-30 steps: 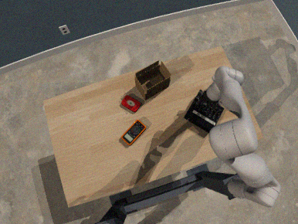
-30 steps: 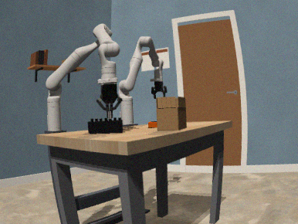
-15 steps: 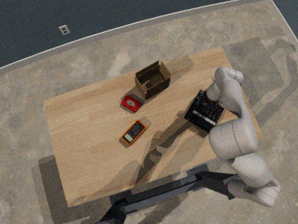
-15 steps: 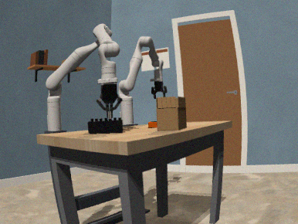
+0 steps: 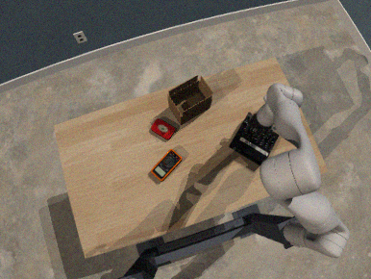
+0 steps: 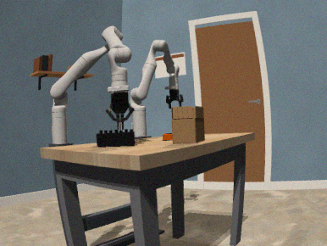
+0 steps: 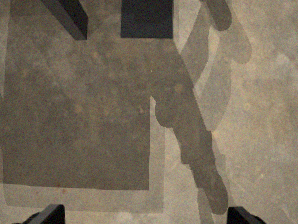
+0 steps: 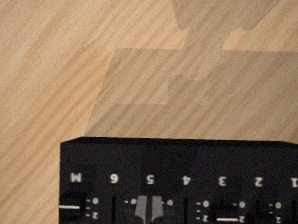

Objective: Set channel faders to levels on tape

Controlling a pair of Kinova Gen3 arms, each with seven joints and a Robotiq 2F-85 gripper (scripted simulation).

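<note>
My right hand is 40 mm past the fader 4, 10 mm to the right of it and 10 mm above it. Also, from my right hand: fader 3: 30 mm behind, 30 mm to the right, 10 mm below; then fader 6: 10 mm behind, 40 mm to the left, 10 mm below; then fader 5: 10 mm behind, 10 mm to the left, 10 mm below.
</note>
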